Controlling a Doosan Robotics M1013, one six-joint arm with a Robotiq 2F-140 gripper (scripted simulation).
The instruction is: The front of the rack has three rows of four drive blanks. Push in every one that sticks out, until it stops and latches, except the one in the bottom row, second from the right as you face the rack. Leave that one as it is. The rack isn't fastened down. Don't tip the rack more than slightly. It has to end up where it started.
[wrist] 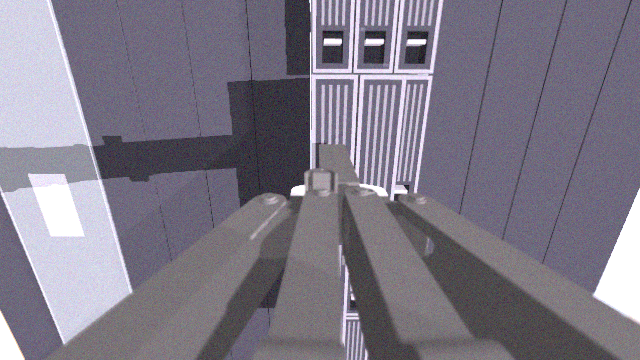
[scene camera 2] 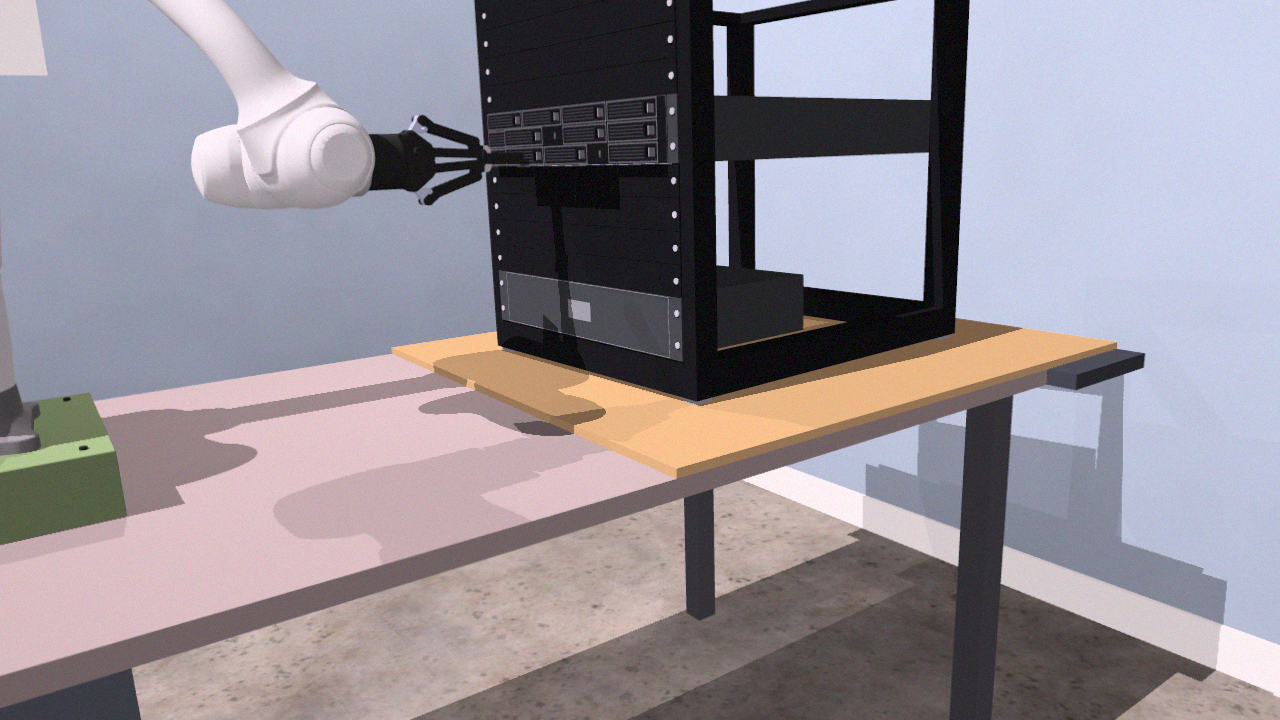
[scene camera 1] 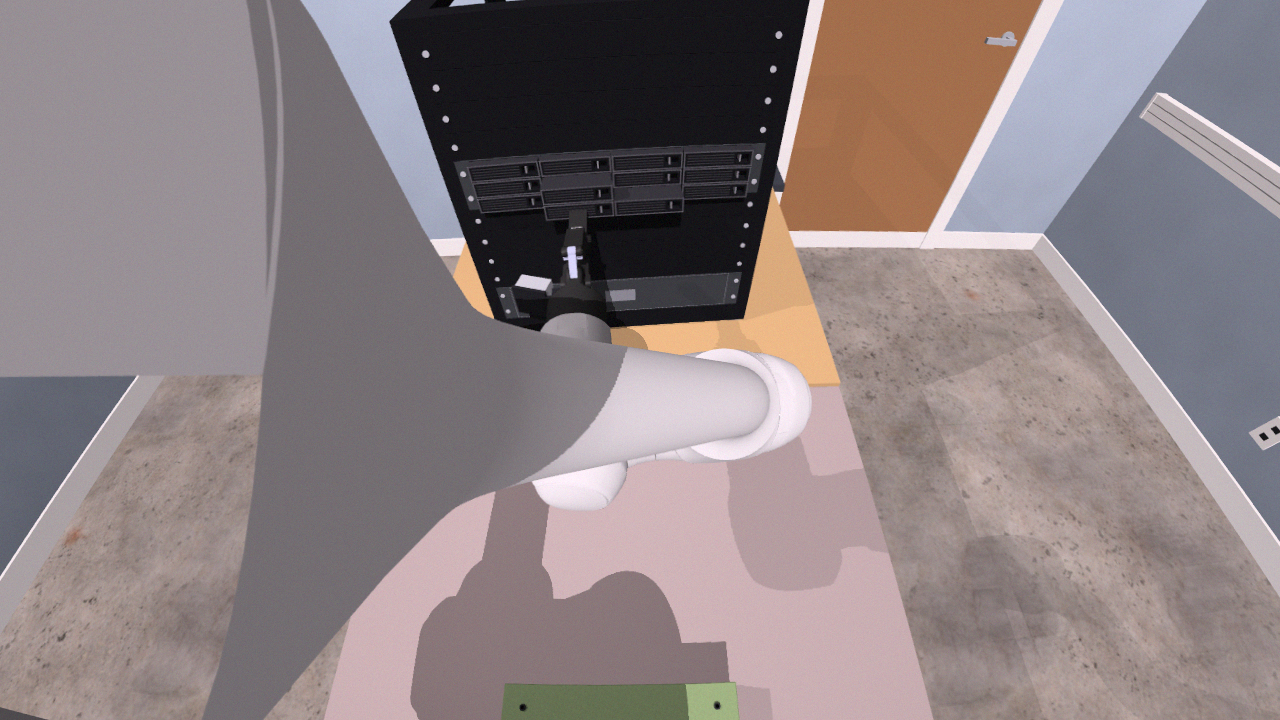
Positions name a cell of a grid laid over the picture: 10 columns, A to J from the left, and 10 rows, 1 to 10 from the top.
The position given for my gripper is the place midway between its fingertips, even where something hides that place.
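There's a tan board (scene camera 2: F6), which you'd also find at (scene camera 1: G5). I can see a drive blank (scene camera 1: F3) too, plus a drive blank (wrist: F3) and a drive blank (wrist: F3). And my own gripper (scene camera 2: E3) is there, at (wrist: F5) as well.
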